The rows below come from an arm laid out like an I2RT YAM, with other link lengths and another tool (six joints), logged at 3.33 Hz.
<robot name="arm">
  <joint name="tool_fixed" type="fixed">
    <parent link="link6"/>
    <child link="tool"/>
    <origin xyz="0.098 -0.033 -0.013" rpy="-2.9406 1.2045 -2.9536"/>
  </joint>
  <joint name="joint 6" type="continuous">
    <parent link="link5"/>
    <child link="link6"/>
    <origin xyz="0.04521 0 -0.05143" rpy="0 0 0"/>
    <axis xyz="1 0 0"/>
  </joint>
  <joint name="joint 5" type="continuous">
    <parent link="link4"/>
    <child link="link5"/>
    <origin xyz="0.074 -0.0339 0.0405" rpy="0 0 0"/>
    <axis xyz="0 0 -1"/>
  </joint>
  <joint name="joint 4" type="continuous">
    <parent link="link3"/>
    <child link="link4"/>
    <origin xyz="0.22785 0.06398 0.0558" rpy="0 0 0"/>
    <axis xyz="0 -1 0"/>
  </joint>
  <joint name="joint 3" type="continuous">
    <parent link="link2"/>
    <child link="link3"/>
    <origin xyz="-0.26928 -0.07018 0" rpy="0 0 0"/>
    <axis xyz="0 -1 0"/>
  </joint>
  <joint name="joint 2" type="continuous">
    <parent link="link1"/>
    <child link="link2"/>
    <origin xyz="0.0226 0.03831 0.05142" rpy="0 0 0"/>
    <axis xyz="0 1 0"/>
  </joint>
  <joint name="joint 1" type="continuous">
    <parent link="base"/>
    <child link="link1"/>
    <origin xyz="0 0 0.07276" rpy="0 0 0"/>
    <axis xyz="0 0 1"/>
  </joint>
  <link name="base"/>
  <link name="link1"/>
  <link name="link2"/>
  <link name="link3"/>
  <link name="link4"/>
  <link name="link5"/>
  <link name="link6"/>
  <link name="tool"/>
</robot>
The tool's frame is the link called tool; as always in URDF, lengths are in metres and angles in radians. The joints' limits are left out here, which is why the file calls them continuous.
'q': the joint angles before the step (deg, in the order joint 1, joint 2, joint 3, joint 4, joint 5, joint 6). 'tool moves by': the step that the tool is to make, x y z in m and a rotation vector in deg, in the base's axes. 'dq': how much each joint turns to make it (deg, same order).
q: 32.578, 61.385, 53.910, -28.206, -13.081, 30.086
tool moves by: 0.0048, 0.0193, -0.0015, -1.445, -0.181, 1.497
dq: 3.939, 3.826, 1.942, 1.294, 2.736, 0.397
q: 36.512, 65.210, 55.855, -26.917, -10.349, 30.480
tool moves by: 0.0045, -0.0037, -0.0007, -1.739, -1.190, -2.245
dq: 0.651, 0.360, 0.072, 0.201, 3.580, 0.019
